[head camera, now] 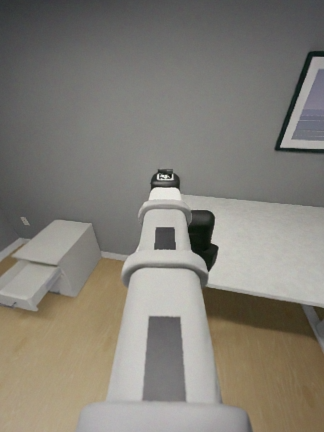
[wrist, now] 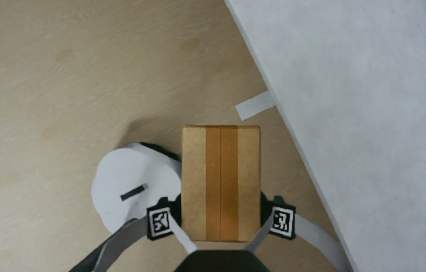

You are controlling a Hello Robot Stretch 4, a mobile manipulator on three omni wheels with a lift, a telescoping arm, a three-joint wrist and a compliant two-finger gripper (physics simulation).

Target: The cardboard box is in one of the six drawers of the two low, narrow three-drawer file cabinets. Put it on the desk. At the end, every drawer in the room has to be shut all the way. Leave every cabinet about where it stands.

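Observation:
The cardboard box (wrist: 220, 150), brown with an orange tape strip, is held between the two fingers of my gripper (wrist: 220, 220) in the wrist view. My gripper is shut on it. The box shows over the floor, just left of the slanting edge of the white desk (wrist: 350, 100) (head camera: 265, 245). In the head view the arm and black wrist reach to the desk's left end; the box and fingertips are hidden there. A low white file cabinet (head camera: 82, 260) stands at the left with a drawer (head camera: 27, 282) pulled out. The second cabinet does not show.
My robot's white base (wrist: 125, 175) shows left of the box in the wrist view. A pale desk foot (wrist: 255, 105) sticks out from under the desk edge. A grey wall (head camera: 100, 100) with a framed picture (head camera: 302, 100) rises behind the desk.

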